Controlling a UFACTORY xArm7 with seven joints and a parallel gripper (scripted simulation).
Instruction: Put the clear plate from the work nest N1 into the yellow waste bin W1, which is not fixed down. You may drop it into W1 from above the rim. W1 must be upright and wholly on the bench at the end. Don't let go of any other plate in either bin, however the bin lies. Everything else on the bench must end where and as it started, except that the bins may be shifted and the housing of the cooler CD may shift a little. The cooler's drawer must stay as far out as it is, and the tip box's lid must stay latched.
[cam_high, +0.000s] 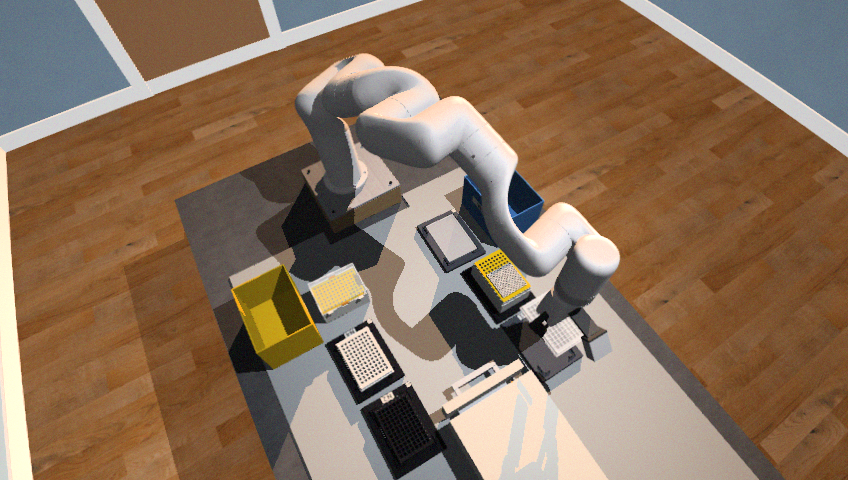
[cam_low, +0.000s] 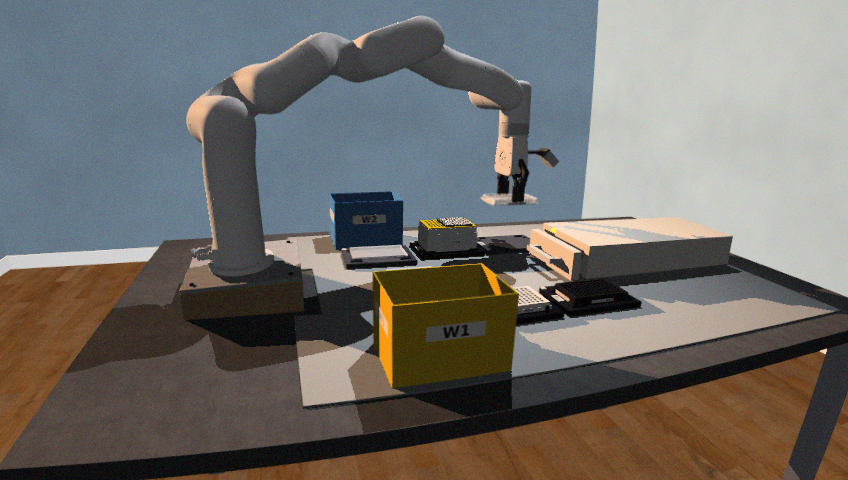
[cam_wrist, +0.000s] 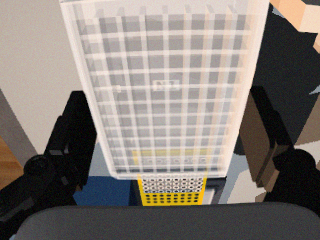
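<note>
Right now the yellow bin W1 is 490 mm to the right of my hand, 380 mm behind it and 100 mm below it. The rest, counted from my hand: yellow tip rack (180 mm behind, 80 mm below); then clear plate (10 mm below); then drawer (200 mm to the right, 110 mm below, 110 mm ahead).
</note>
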